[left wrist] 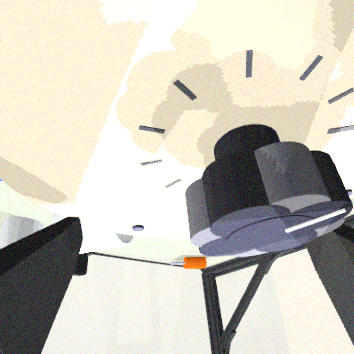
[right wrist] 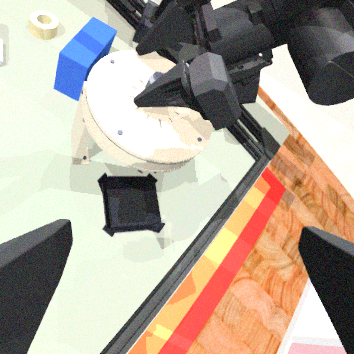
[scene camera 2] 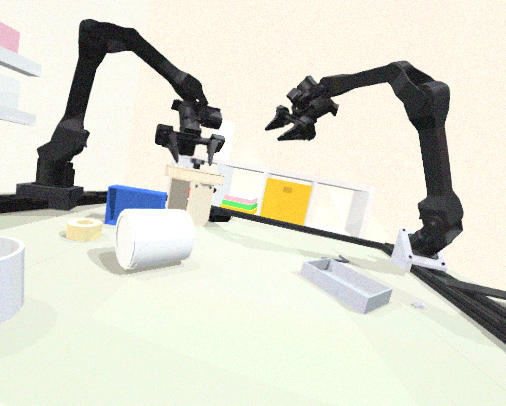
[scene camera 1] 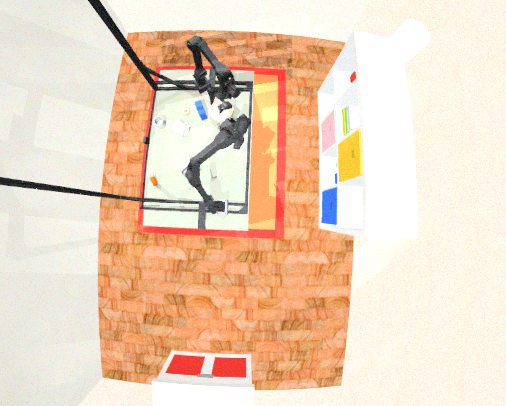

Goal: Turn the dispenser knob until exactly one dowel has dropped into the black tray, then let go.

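Where they show: left gripper, fingertip midpoint: (right wrist: 135,75) (scene camera 2: 194,164) (scene camera 1: 215,109); right gripper, fingertip midpoint: (right wrist: 188,234) (scene camera 2: 270,134); left arm's base at its link origin: (scene camera 2: 53,185) (scene camera 1: 201,82); right arm's base at its link origin: (scene camera 2: 422,246) (scene camera 1: 221,206).
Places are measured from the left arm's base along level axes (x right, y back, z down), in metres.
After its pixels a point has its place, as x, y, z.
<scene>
The dispenser (scene camera 2: 202,202) (right wrist: 110,107) @(0.064, -0.364, -0.098) is pale, with a round top and tick marks. Its dark lobed knob (scene camera 2: 198,162) @(0.036, -0.329, -0.117) (left wrist: 260,185) @(-0.001, -0.320, -0.123) (right wrist: 156,78) @(0.028, -0.325, -0.127) carries a white line, which points to the right in the left wrist view. My left gripper (scene camera 2: 193,161) @(0.048, -0.317, -0.111) (right wrist: 135,75) @(0.048, -0.317, -0.111) is open and empty, pointing down with its fingertips apart on either side of the knob. The black tray (right wrist: 129,181) @(-0.005, -0.379, 0.032) sits below the round top in the right wrist view; its inside looks plain dark, without a visible dowel. My right gripper (scene camera 2: 273,134) @(0.036, -0.527, -0.244) (right wrist: 188,234) @(0.036, -0.527, -0.244) is open and empty, high above the table.
A blue box (scene camera 2: 142,200) @(0.098, -0.207, -0.007) (right wrist: 87,47) @(0.117, -0.217, -0.033) stands beside the dispenser, with a tape roll (scene camera 2: 84,231) @(0.237, -0.134, 0.030) (right wrist: 44,27) @(0.203, -0.148, 0.022) near it. A white cylinder (scene camera 2: 160,237) @(0.348, -0.247, -0.007) lies in front. A grey open box (scene camera 2: 332,289) @(0.418, -0.494, 0.039) lies below the right arm. An orange object (scene camera 1: 153,180) @(0.662, -0.448, 0.019) (left wrist: 195,262) @(0.649, -0.451, 0.027) is farther off.
</scene>
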